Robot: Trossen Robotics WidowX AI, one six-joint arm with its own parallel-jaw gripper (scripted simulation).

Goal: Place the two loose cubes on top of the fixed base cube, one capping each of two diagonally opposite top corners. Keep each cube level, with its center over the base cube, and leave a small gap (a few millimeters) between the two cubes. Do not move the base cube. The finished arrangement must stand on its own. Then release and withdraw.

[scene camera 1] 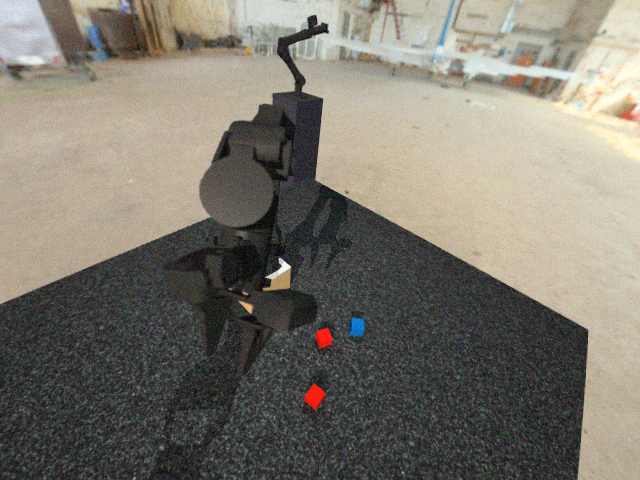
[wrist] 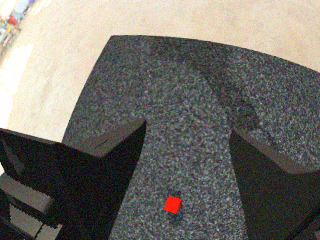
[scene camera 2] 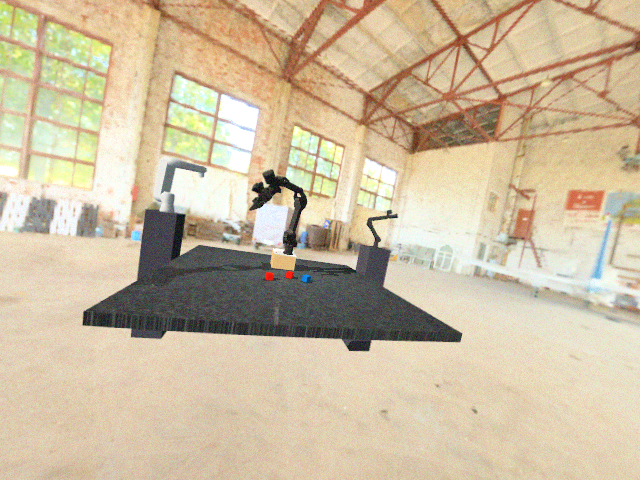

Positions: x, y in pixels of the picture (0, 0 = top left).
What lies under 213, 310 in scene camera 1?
My gripper.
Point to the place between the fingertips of my gripper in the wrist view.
189, 131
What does my gripper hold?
Nothing.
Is my gripper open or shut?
Open.
